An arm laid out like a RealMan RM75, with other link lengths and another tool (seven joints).
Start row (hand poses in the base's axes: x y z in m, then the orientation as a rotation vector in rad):
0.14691, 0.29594, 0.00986, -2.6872, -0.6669, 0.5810
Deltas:
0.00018, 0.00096, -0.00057, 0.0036, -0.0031, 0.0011
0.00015, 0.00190, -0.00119, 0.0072, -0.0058, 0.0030
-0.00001, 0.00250, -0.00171, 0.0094, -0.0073, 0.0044
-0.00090, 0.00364, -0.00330, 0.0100, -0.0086, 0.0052
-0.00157, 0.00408, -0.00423, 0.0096, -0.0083, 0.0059
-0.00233, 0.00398, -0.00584, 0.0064, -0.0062, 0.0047
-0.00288, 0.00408, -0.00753, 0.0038, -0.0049, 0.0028
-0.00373, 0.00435, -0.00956, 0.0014, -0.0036, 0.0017
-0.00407, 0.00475, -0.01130, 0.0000, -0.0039, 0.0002
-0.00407, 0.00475, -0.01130, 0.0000, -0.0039, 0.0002
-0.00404, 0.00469, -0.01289, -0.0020, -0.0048, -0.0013
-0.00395, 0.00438, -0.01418, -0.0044, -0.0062, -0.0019
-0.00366, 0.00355, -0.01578, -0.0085, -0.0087, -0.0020
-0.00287, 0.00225, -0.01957, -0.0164, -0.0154, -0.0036
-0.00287, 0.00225, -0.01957, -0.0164, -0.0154, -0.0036
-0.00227, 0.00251, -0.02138, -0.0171, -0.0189, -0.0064
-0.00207, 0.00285, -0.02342, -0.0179, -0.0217, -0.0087
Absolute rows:
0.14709, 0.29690, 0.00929, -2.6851, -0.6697, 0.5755
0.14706, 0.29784, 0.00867, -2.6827, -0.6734, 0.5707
0.14690, 0.29844, 0.00815, -2.6811, -0.6760, 0.5680
0.14601, 0.29958, 0.00656, -2.6810, -0.6775, 0.5663
0.14534, 0.30002, 0.00563, -2.6811, -0.6783, 0.5670
0.14458, 0.29992, 0.00402, -2.6833, -0.6758, 0.5710
0.14403, 0.30002, 0.00233, -2.6854, -0.6725, 0.5735
0.14318, 0.30029, 0.00030, -2.6873, -0.6704, 0.5761
0.14284, 0.30069, -0.00144, -2.6890, -0.6682, 0.5760
0.14284, 0.30069, -0.00144, -2.6890, -0.6682, 0.5760
0.14287, 0.30063, -0.00303, -2.6915, -0.6661, 0.5754
0.14296, 0.30032, -0.00432, -2.6945, -0.6654, 0.5745
0.14325, 0.29949, -0.00592, -2.6994, -0.6654, 0.5732
0.14404, 0.29819, -0.00971, -2.7101, -0.6641, 0.5678
0.14404, 0.29819, -0.00971, -2.7101, -0.6641, 0.5678
0.14464, 0.29845, -0.01152, -2.7129, -0.6610, 0.5628
0.14484, 0.29879, -0.01356, -2.7153, -0.6585, 0.5589

